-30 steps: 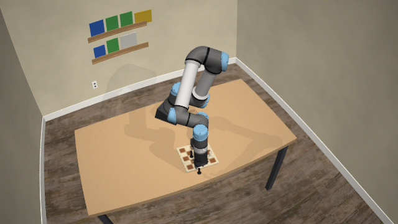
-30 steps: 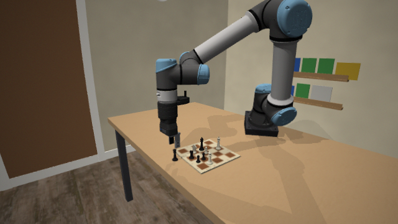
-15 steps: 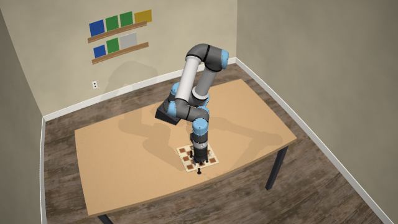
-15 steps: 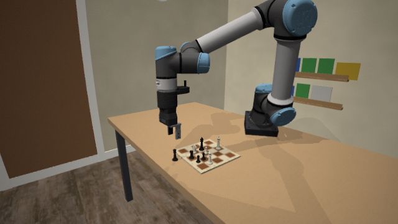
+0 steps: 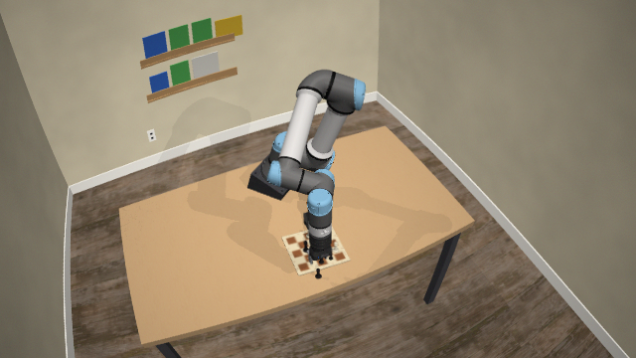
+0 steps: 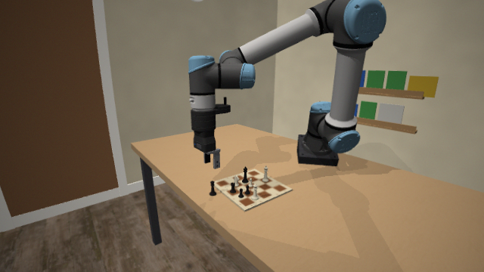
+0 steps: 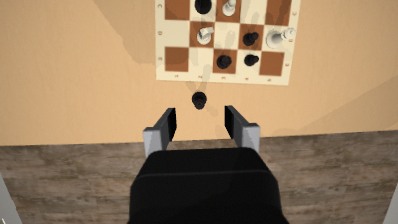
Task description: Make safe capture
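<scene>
Right now the white pawn is 13 cm behind my hand, 11 cm below it and 7 cm to the left of it. Also, from my hand: chessboard: 13 cm below, 13 cm behind, 6 cm to the left.
</scene>
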